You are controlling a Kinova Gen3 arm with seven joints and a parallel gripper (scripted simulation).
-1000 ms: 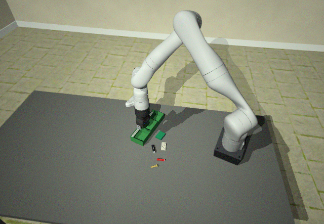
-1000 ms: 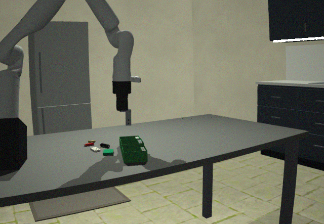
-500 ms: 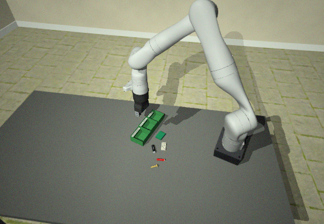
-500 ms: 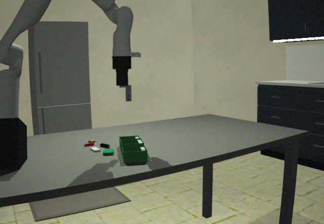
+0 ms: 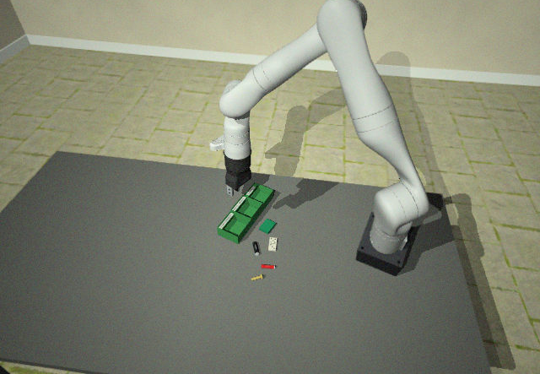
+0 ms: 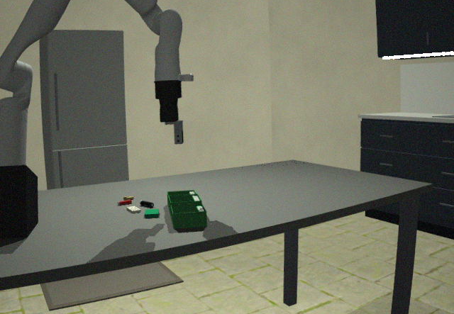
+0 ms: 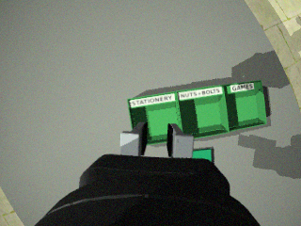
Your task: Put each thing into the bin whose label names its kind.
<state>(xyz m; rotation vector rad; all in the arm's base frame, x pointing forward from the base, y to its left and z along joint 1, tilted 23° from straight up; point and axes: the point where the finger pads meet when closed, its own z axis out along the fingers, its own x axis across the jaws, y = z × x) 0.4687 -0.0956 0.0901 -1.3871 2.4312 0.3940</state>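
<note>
Right now the white domino-like tile is 200 mm below my hand, 140 mm behind it and 40 mm to the left of it. Round my hand: green block: 200 mm below, 110 mm behind, 30 mm to the right; then green three-compartment bin: 180 mm below, 70 mm to the right, 20 mm behind; then black battery: 200 mm below, 90 mm behind, 70 mm to the left.
</note>
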